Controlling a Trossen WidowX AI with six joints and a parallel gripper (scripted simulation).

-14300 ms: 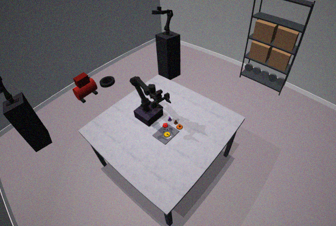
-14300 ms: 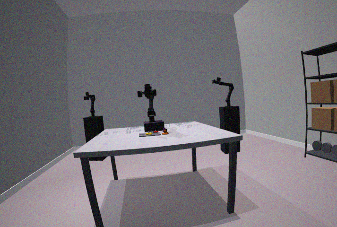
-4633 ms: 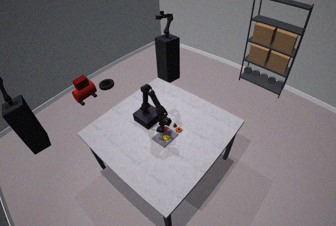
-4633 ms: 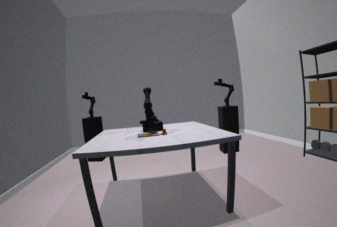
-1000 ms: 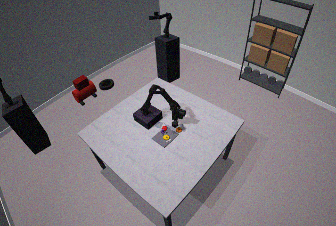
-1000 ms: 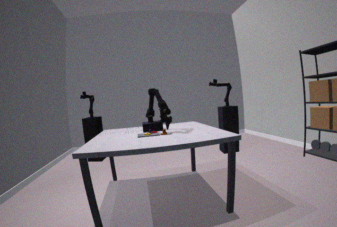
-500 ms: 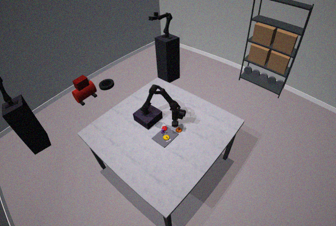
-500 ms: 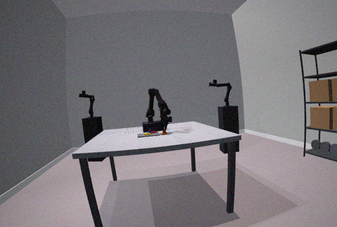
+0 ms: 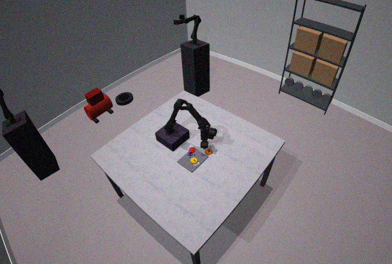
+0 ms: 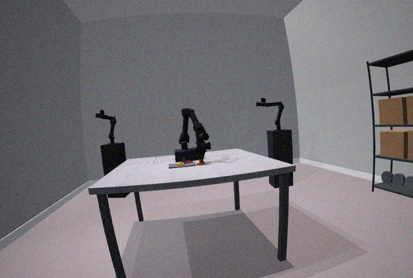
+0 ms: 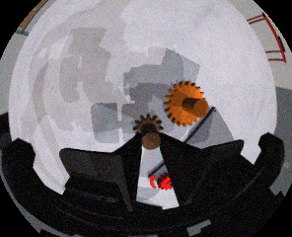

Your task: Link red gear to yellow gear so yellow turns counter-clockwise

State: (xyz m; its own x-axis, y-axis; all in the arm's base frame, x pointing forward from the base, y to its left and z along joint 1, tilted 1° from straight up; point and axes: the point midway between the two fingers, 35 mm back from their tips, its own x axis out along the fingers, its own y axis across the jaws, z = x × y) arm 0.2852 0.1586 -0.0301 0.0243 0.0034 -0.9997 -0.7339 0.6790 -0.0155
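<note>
Right now the purple gear is 150 mm to the right of my gripper tip, 20 mm behind it and 10 mm below it. The rest, counted from my gripper tip: brown gear 10 mm below; then orange gear 60 mm ahead, 10 mm to the right, 10 mm below; then red gear 110 mm to the right, 40 mm behind, 10 mm below.
</note>
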